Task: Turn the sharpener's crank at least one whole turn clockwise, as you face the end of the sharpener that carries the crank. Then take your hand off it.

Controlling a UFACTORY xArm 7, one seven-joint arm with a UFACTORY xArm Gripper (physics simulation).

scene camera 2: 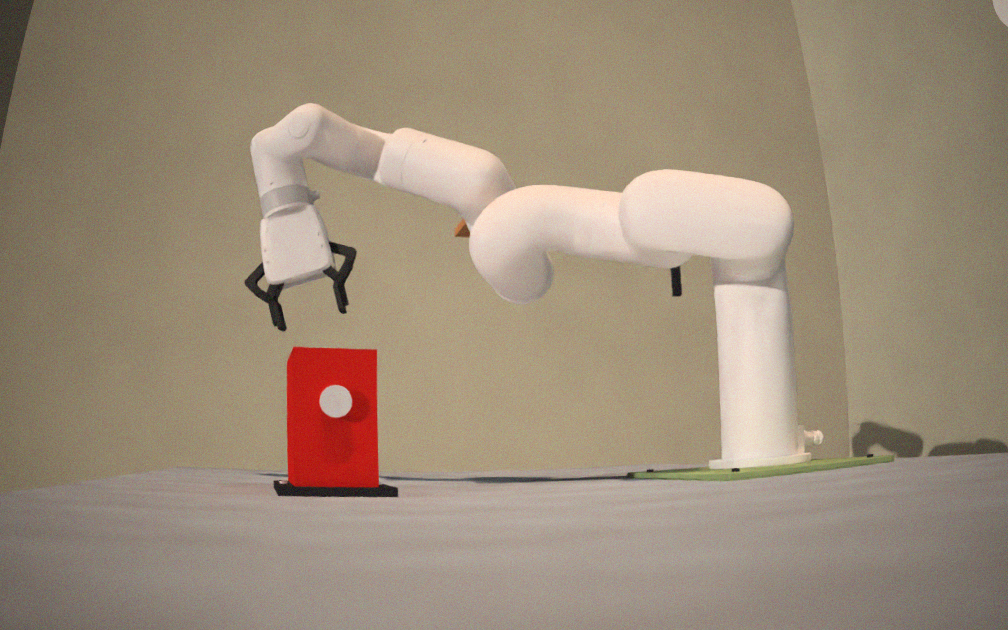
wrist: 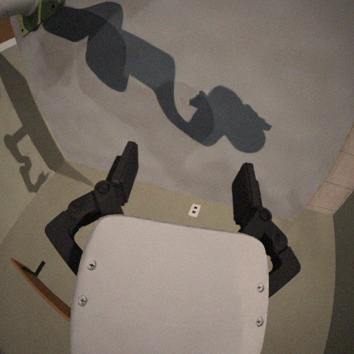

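Where they show: gripper, fingertip midpoint: (scene camera 2: pixel 312 321); arm's base at its link origin: (scene camera 2: pixel 760 465).
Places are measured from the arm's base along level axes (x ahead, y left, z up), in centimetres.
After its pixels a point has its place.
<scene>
The red sharpener (scene camera 2: pixel 334 453) @(x 49.5, y 3.8, z 3.0 cm) stands upright on its black base (scene camera 2: pixel 338 491) @(x 49.4, y 4.8, z -0.2 cm) at the left in the scene view. A white round disc (scene camera 2: pixel 336 401) @(x 49.4, y 4.6, z 7.5 cm) is on the face towards that camera. The crank does not show in either view; the far side of the red body is hidden in the scene view. My gripper (scene camera 2: pixel 310 319) @(x 46.1, y -36.6, z 21.2 cm) (wrist: pixel 188 163) is open and empty. In the scene view its fingertips point down and appear a little above the sharpener's top, apart from it; how far behind is hard to tell. The sharpener does not show in the wrist view.
The grey table (scene camera 2: pixel 557 564) @(x 48.9, y 45.9, z -0.7 cm) (wrist: pixel 300 55) carries the arm's green mounting plate (scene camera 2: pixel 847 463) @(x -1.7, y 13.1, z -0.3 cm) at the right in the scene view. My arm's white links stretch from there above the table. The arm's shadow lies beyond the fingers in the wrist view. A brown board (wrist: pixel 46 293) shows at lower left there.
</scene>
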